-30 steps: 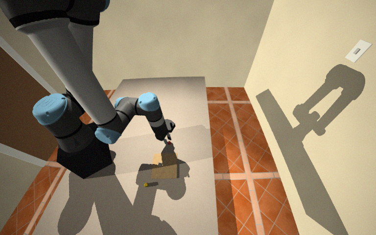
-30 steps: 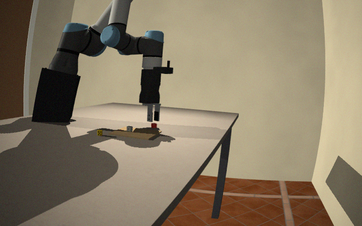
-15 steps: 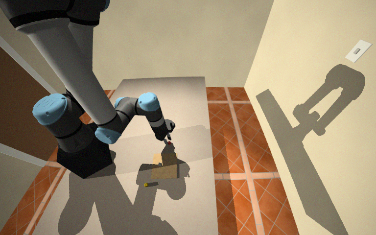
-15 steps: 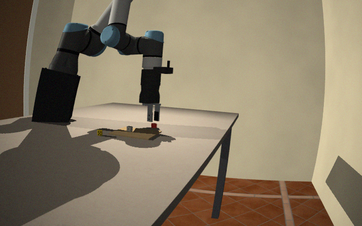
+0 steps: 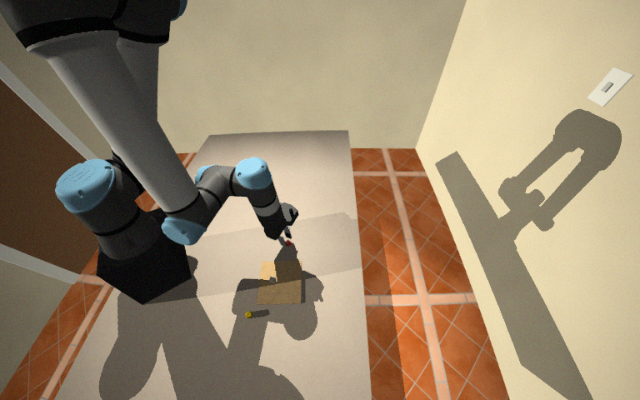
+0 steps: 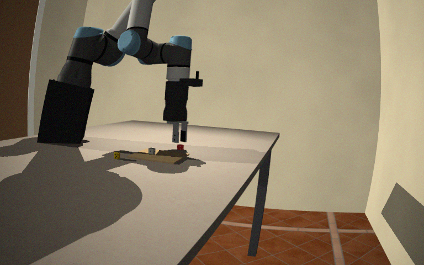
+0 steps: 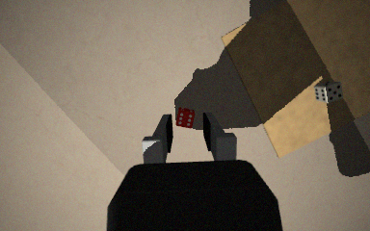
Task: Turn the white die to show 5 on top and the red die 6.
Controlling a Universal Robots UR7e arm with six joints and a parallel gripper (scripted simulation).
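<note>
The red die lies 3 cm below my hand. The rest, counted from my hand: white die 13 cm to the right, 5 cm behind, 3 cm below; yellow die 23 cm to the right, 12 cm behind, 3 cm below; tan mat 13 cm to the right, 4 cm below, 3 cm behind.
</note>
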